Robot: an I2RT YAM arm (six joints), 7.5 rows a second.
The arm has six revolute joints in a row. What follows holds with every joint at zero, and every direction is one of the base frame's. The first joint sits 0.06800 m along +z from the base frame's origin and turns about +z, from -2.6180 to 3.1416 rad. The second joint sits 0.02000 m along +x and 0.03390 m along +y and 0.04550 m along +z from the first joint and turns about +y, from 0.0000 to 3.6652 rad. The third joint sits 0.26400 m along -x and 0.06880 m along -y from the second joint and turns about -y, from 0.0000 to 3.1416 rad. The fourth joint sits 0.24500 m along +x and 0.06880 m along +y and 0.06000 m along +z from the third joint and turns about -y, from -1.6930 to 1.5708 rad. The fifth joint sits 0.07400 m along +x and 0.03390 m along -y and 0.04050 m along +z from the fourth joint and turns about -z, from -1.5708 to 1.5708 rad. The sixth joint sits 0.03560 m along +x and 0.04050 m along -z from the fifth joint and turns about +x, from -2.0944 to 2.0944 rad. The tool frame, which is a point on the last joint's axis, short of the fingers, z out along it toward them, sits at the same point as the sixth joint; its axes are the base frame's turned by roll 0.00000, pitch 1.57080 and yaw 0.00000 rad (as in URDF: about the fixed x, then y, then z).
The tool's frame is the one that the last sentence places.
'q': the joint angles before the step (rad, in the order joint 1, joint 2, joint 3, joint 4, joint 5, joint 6). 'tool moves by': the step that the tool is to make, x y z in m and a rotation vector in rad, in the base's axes. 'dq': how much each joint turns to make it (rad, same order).
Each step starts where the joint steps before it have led.
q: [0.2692, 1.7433, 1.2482, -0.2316, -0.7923, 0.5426]
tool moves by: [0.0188, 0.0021, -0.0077, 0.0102, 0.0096, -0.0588]
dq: [-0.0053, 0.0670, 0.0409, 0.0628, 0.0326, 0.0619]
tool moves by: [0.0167, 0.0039, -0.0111, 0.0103, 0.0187, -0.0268]
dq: [-0.0007, 0.0718, 0.0444, 0.0383, 0.0108, 0.0384]
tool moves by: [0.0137, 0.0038, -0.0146, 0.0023, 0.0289, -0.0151]
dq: [0.0006, 0.0697, 0.0388, 0.0198, 0.0060, 0.0238]
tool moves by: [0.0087, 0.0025, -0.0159, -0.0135, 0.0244, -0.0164]
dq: [0.0014, 0.0546, 0.0196, 0.0137, 0.0179, 0.0086]
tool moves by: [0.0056, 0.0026, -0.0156, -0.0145, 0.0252, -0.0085]
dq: [0.0031, 0.0464, 0.0121, 0.0081, 0.0136, 0.0029]
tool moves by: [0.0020, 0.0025, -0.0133, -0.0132, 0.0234, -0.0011]
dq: [0.0047, 0.0327, 0.0020, 0.0040, 0.0086, -0.0010]
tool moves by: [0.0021, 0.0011, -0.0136, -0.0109, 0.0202, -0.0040]
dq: [0.0015, 0.0328, -0.0002, 0.0109, 0.0075, 0.0004]
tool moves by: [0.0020, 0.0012, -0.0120, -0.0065, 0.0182, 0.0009]
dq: [0.0014, 0.0312, 0.0034, 0.0080, 0.0013, -0.0007]
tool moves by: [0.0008, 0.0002, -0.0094, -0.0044, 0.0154, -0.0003]
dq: [0.0000, 0.0220, -0.0010, 0.0071, 0.0002, 0.0002]
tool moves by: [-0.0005, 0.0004, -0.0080, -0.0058, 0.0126, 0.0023]
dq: [0.0012, 0.0160, -0.0047, 0.0051, 0.0008, -0.0029]
